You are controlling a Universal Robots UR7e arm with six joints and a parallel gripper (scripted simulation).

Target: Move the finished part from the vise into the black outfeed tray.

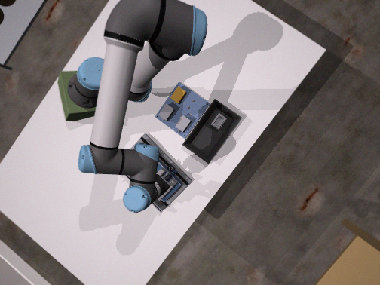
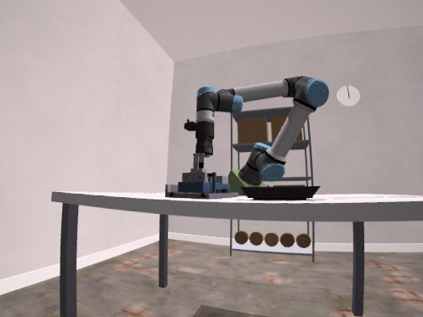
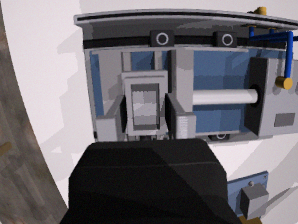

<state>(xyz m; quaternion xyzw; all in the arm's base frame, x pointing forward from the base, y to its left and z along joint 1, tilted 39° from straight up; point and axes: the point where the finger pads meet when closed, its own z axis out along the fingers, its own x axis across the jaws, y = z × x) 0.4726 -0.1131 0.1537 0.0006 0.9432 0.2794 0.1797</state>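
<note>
Right now the blue vise is 7 cm behind my hand, 1 cm to the right of it and 8 cm below it. Also, from my hand: grey block 14 cm behind, 23 cm to the left, 10 cm below; then blue fixture plate 20 cm behind, 26 cm to the left, 12 cm below; then brass block 25 cm behind, 29 cm to the left, 10 cm below.
</note>
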